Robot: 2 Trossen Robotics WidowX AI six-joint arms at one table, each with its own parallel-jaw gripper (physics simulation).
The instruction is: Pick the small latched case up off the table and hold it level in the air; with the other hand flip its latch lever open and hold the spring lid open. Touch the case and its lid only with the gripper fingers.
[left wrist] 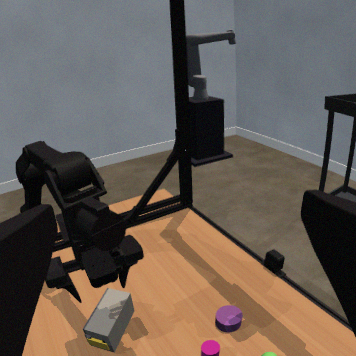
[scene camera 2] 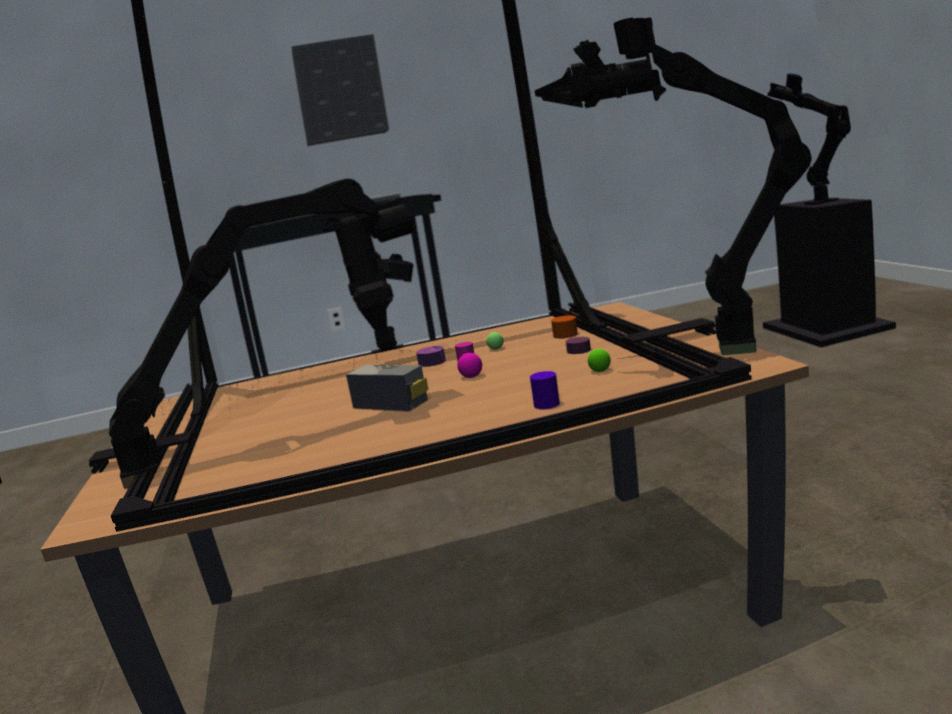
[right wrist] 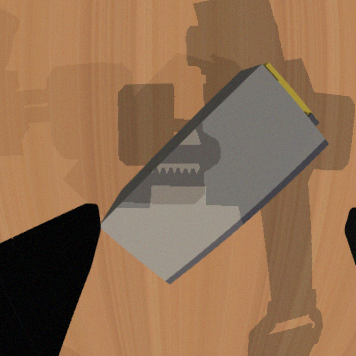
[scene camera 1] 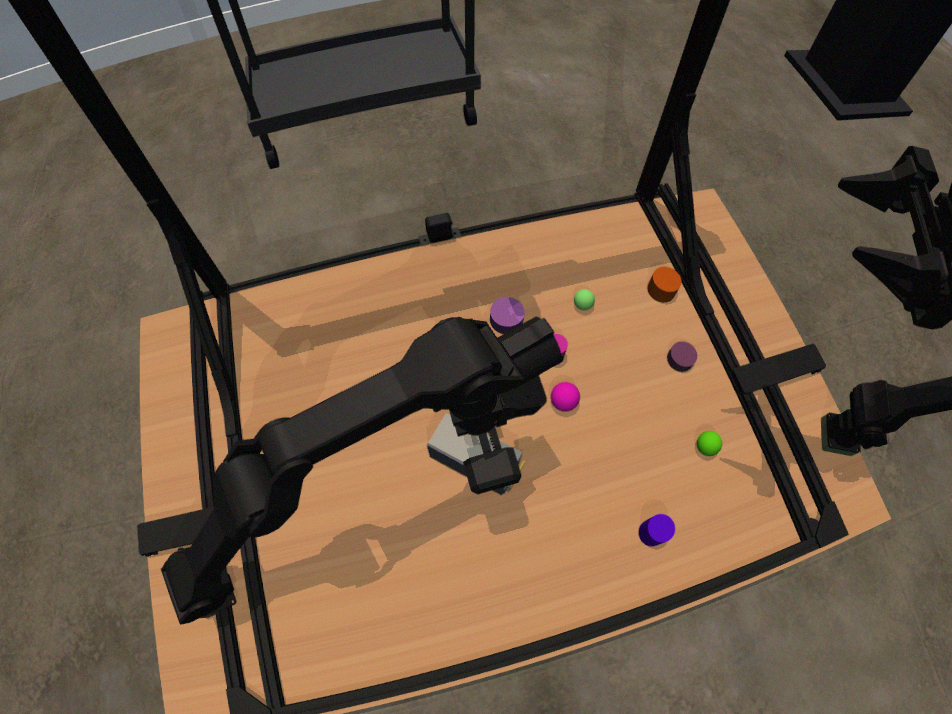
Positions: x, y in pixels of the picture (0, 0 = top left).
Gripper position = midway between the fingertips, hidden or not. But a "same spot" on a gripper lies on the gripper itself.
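In the left wrist view the violet cylinder is out of frame, and in the right wrist view it is out of frame too; it shows in scene camera 2 (544, 386) and in scene camera 1 (660, 528). The left gripper is out of frame in the right wrist view, yet it can be seen in the left wrist view (179, 211), in scene camera 1 and in scene camera 2. On this left gripper, (scene camera 2: 562, 91) and (scene camera 1: 898, 277) are the same spot. The right gripper appears in the left wrist view (101, 294), the right wrist view (230, 219), scene camera 2 (382, 335) and scene camera 1 (481, 434). A small grey latched case is visible in scene camera 1 (445, 446) and scene camera 2 (376, 387), as well as in the left wrist view and the right wrist view. For the case, (left wrist: 108, 320) and (right wrist: 227, 132) are the same spot.
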